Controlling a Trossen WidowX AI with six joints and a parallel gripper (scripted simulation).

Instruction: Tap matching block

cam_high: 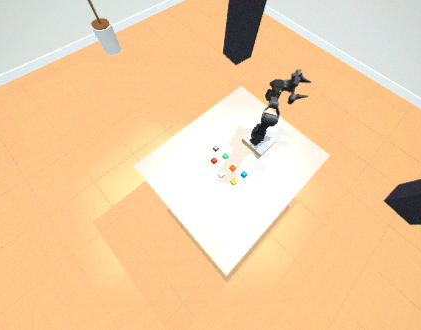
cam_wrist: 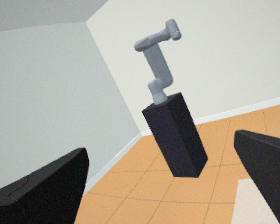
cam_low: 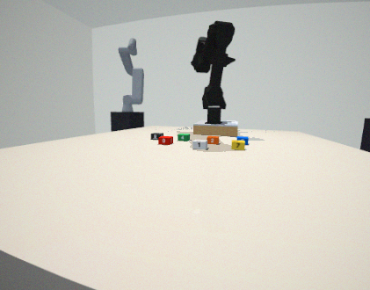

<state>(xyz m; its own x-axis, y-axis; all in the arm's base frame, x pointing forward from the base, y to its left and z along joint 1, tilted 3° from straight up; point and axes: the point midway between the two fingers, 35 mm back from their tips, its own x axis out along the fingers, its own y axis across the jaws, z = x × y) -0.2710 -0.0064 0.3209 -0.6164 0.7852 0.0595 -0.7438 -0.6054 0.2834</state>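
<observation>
Now: gripper tip 580 mm short of the yellow block, 380 mm above it and 110 mm to the right of it. Also, from my gripper tip: blue block 500 mm ahead, 380 mm below, 120 mm to the left; then green block 510 mm ahead, 380 mm below, 70 mm to the right; then orange block 530 mm ahead, 380 mm below, 40 mm to the left.
</observation>
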